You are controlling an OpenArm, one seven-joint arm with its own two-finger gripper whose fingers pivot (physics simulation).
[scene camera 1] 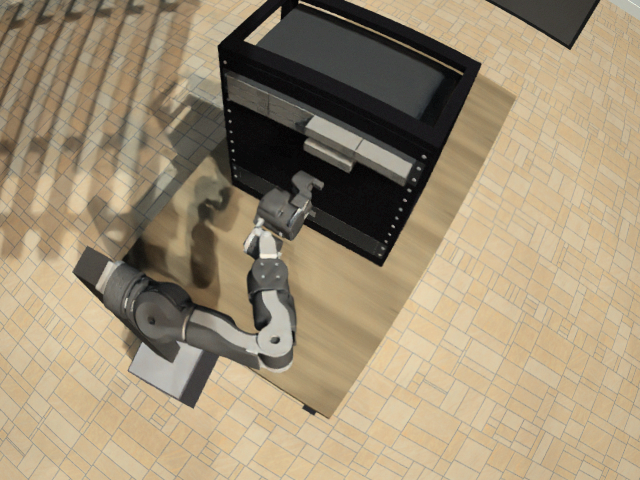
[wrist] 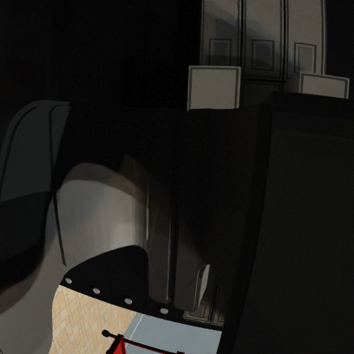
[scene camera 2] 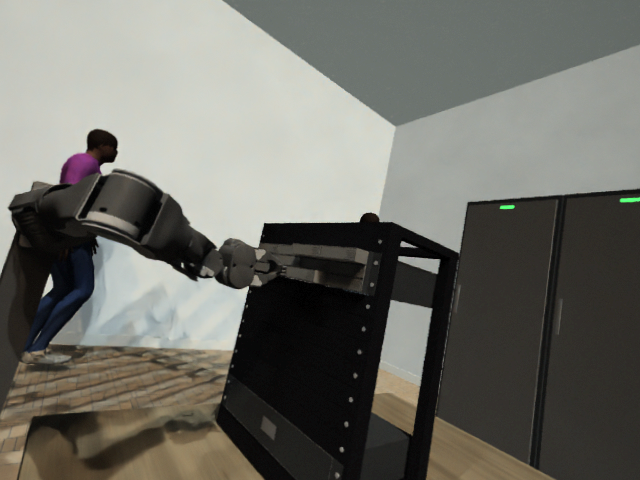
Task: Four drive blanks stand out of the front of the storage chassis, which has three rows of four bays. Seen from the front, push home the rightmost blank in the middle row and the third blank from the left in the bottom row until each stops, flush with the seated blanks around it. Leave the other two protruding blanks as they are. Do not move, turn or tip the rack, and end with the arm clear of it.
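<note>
The bottom-row third blank [scene camera 1: 328,155] [scene camera 2: 301,273] [wrist: 215,89] protrudes below the top-row third blank [scene camera 1: 333,132] [wrist: 325,87], which also stands out. The top-row rightmost blank [scene camera 1: 385,159] [scene camera 2: 341,253] protrudes too. The end of the middle-row rightmost blank [wrist: 218,312] looks level with the bottom-row rightmost blank [wrist: 200,311] beside it. My gripper [scene camera 1: 320,183] [scene camera 2: 282,269] [wrist: 189,210] is shut and empty, its tips just in front of the bottom-row third blank. Its body hides part of the rows in the wrist view; contact cannot be told.
The black rack [scene camera 1: 330,93] [scene camera 2: 379,310] stands upright on the wooden table [scene camera 1: 356,304]. Its front posts flank the bays. A person [scene camera 2: 80,167] stands behind the arm, and dark cabinets [scene camera 2: 509,310] stand beyond the rack. A red frame [wrist: 116,345] shows low in the wrist view.
</note>
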